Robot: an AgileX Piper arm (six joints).
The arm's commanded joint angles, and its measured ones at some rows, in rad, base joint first. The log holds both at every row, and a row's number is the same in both.
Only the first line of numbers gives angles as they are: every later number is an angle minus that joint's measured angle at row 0.
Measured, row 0:
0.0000, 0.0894, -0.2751, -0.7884, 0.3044, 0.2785
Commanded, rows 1 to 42:
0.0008, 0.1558, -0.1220, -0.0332, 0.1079, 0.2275
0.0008, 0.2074, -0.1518, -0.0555, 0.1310, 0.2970
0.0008, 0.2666, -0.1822, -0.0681, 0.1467, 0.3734
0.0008, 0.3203, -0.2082, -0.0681, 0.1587, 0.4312
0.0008, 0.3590, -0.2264, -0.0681, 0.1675, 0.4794
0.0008, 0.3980, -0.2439, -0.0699, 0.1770, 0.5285
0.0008, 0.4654, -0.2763, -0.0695, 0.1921, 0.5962
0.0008, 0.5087, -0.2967, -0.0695, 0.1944, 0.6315
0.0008, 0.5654, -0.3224, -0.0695, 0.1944, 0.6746
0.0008, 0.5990, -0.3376, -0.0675, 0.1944, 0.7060
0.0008, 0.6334, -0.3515, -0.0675, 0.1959, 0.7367
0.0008, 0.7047, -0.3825, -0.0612, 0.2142, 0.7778
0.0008, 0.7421, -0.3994, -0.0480, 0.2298, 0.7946
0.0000, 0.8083, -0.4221, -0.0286, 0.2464, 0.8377
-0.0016, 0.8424, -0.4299, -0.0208, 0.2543, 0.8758
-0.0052, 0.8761, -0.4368, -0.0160, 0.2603, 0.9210
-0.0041, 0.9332, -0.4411, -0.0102, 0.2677, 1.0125
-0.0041, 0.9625, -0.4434, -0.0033, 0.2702, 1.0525
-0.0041, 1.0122, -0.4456, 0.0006, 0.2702, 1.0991
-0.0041, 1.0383, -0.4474, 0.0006, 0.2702, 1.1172
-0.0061, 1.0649, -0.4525, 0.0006, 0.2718, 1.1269
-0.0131, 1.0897, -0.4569, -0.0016, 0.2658, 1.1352
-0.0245, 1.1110, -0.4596, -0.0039, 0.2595, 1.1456
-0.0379, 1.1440, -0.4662, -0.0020, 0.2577, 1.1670
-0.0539, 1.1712, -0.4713, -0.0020, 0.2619, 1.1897
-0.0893, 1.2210, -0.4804, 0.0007, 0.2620, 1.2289
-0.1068, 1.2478, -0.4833, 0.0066, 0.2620, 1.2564
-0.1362, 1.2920, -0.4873, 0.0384, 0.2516, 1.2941
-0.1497, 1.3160, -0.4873, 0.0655, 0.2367, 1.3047
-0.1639, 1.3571, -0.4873, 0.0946, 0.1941, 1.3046
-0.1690, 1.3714, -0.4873, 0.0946, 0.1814, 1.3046
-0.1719, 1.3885, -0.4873, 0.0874, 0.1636, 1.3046
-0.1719, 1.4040, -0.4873, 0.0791, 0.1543, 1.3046
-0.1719, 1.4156, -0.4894, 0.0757, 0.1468, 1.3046
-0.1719, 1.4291, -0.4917, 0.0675, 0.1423, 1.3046
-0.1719, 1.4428, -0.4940, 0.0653, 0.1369, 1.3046
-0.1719, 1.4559, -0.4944, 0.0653, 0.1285, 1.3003
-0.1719, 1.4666, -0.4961, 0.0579, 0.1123, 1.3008
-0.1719, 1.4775, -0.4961, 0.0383, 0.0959, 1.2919
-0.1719, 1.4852, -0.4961, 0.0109, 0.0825, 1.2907
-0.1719, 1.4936, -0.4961, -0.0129, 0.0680, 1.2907
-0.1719, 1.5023, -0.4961, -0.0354, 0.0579, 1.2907
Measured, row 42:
-0.1654, 1.4703, -0.4903, 0.0523, 0.1099, 1.3018
